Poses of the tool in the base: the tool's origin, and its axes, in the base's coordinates. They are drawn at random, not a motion.
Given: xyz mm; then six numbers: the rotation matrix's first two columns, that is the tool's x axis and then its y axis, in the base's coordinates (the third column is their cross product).
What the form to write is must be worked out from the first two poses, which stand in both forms.
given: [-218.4 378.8 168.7 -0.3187 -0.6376 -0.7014 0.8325 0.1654 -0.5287]
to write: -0.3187 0.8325 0.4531 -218.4; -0.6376 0.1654 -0.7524 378.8; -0.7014 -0.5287 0.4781 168.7; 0 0 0 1
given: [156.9 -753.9 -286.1 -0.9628 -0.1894 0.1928 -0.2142 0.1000 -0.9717]
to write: -0.9628 -0.2142 0.1648 156.9; -0.1894 0.1000 -0.9769 -753.9; 0.1928 -0.9717 -0.1368 -286.1; 0 0 0 1
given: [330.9 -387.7 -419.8 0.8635 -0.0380 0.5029 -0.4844 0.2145 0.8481]
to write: 0.8635 -0.4844 -0.1401 330.9; -0.0380 0.2145 -0.9759 -387.7; 0.5029 0.8481 0.1668 -419.8; 0 0 0 1
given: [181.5 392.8 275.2 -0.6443 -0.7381 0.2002 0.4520 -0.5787 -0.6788]
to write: -0.6443 0.4520 0.6169 181.5; -0.7381 -0.5787 -0.3469 392.8; 0.2002 -0.6788 0.7065 275.2; 0 0 0 1
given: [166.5 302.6 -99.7 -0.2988 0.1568 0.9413 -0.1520 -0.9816 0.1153]
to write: -0.2988 -0.1520 0.9421 166.5; 0.1568 -0.9816 -0.1086 302.6; 0.9413 0.1153 0.3171 -99.7; 0 0 0 1
